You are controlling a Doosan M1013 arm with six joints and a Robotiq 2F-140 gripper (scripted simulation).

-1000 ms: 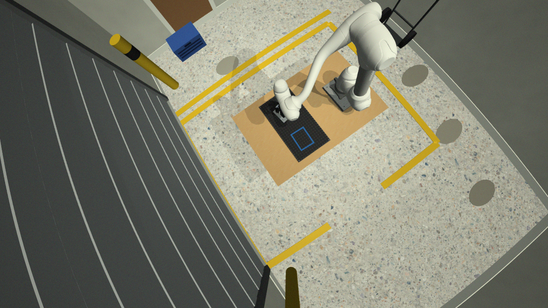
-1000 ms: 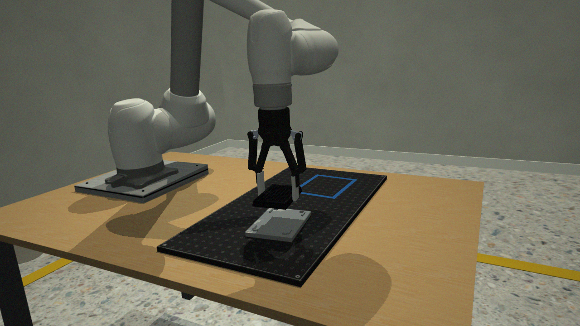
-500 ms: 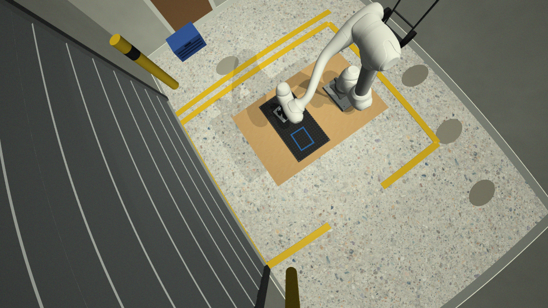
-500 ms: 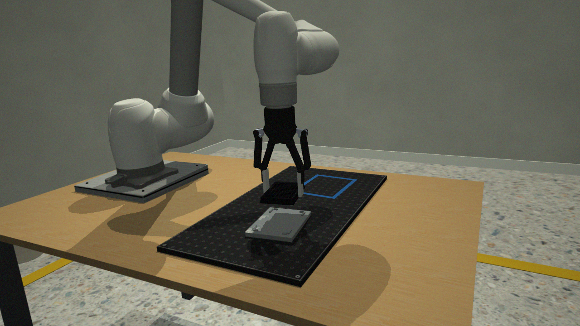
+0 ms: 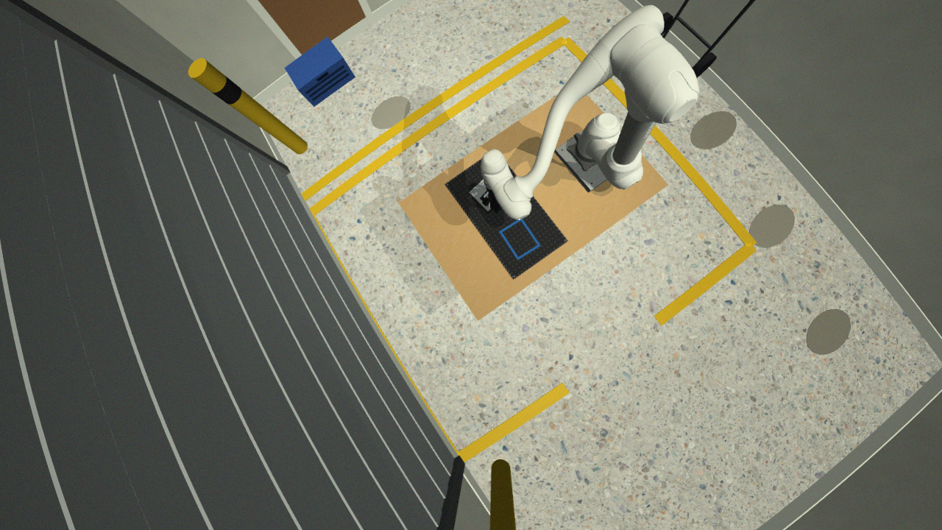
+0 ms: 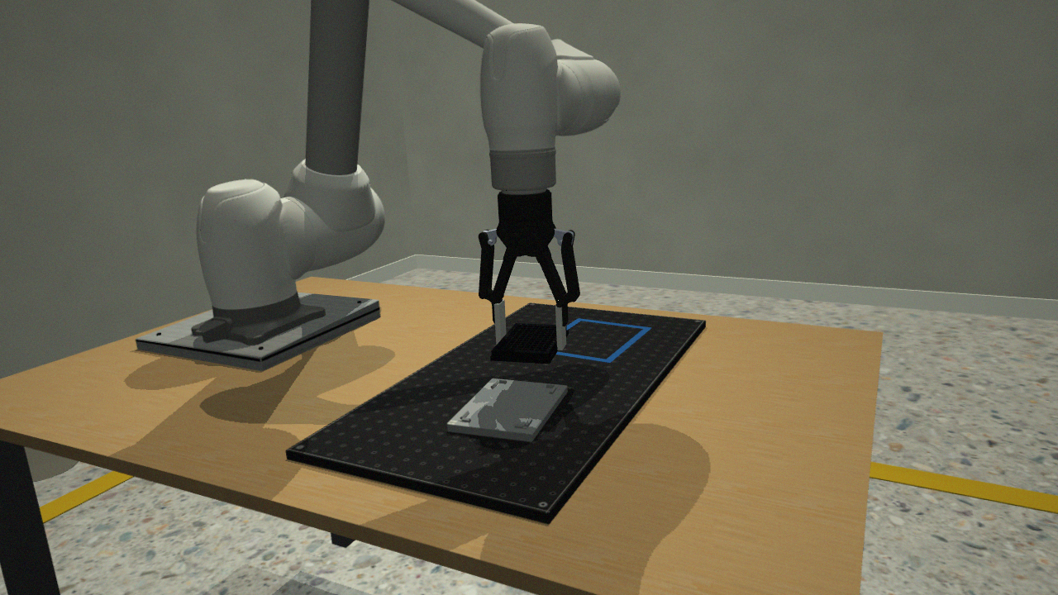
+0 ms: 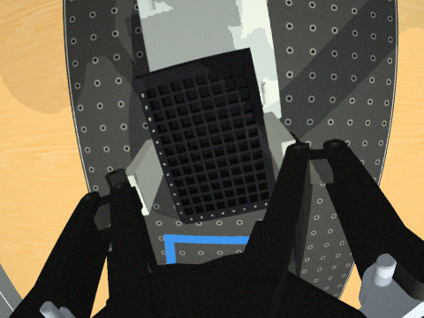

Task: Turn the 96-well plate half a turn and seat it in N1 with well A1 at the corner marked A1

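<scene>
The grey plate nest N1 lies 1 cm ahead of my hand, 7 cm to the right of it and 9 cm below it. Also, from my hand: A1 mark: 3 cm behind, 16 cm to the right, 9 cm below; black 96-well plate: 2 cm below.
</scene>
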